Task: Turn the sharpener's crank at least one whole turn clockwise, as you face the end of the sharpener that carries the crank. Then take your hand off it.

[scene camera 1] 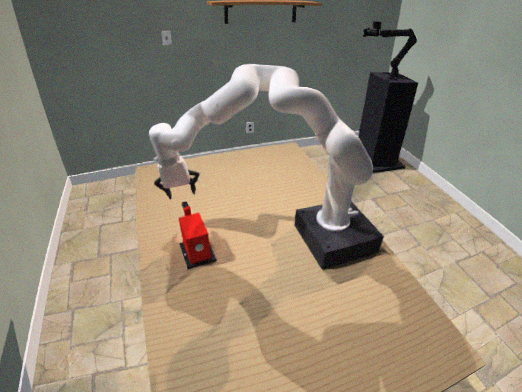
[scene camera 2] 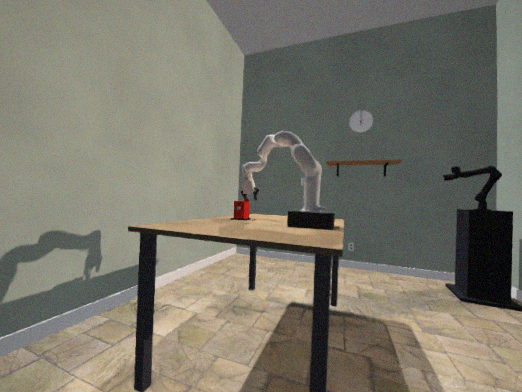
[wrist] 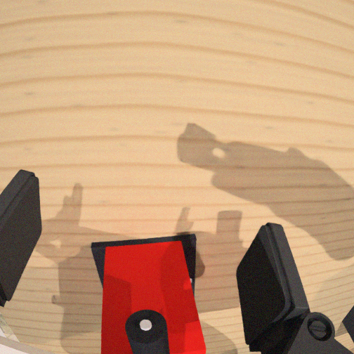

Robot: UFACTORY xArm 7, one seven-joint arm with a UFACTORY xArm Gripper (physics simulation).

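Pixels of known places: gripper, between the fingertips: (scene camera 1: 182,194) (scene camera 2: 250,200); arm's base, origin of its link: (scene camera 1: 333,220) (scene camera 2: 310,212).
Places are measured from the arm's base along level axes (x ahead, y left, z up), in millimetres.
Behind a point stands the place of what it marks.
The red sharpener (scene camera 1: 195,232) @(x 497, y -6, z 47 mm) (scene camera 2: 241,210) @(x 474, y 12, z -15 mm) (wrist: 145,275) stands upright on its dark base plate near the left side of the table. Its crank points up at the far end in scene camera 1, with a black knob (scene camera 1: 185,205) @(x 518, y -131, z 67 mm) (wrist: 146,335) at the top. In the wrist view the knob's pale round end faces the camera, at the bottom edge; the crank arm is hidden there. My gripper (scene camera 1: 182,194) @(x 525, y -221, z 52 mm) (scene camera 2: 250,199) @(x 525, y -221, z 52 mm) (wrist: 145,227) is open and empty, pointing down just above the knob, with its fingers spread to either side and apart from it. The knob cannot be made out in scene camera 2.
The arm's black base block (scene camera 1: 340,240) @(x 22, y 107, z 3 mm) (scene camera 2: 311,220) @(x -36, y 138, z -39 mm) stands on the wooden table (scene camera 1: 310,345) @(x 238, y 401, z -81 mm) (scene camera 2: 200,231) @(x 324, y 612, z -81 mm), to the right of the sharpener. A black pedestal (scene camera 1: 387,120) (scene camera 2: 483,250) with a small black arm stands off the table. A wall shelf (scene camera 1: 265,3) (scene camera 2: 364,162) hangs behind.
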